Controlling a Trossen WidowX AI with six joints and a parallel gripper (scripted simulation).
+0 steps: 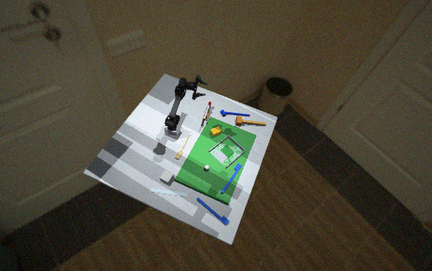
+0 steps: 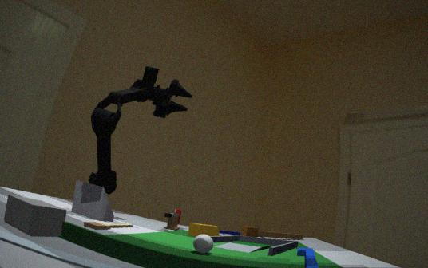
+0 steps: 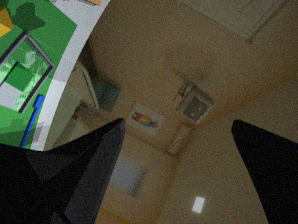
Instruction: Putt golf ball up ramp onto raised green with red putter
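Now: the red putter 450 mm below my gripper tip, 110 mm to the left of it and 40 mm behind it. The rest, counted from my gripper tip: yellow block 480 mm below, 130 mm ahead; then wooden stand 470 mm below, 130 mm to the left, 50 mm behind; then green mat 500 mm below, 270 mm ahead, 210 mm to the right.
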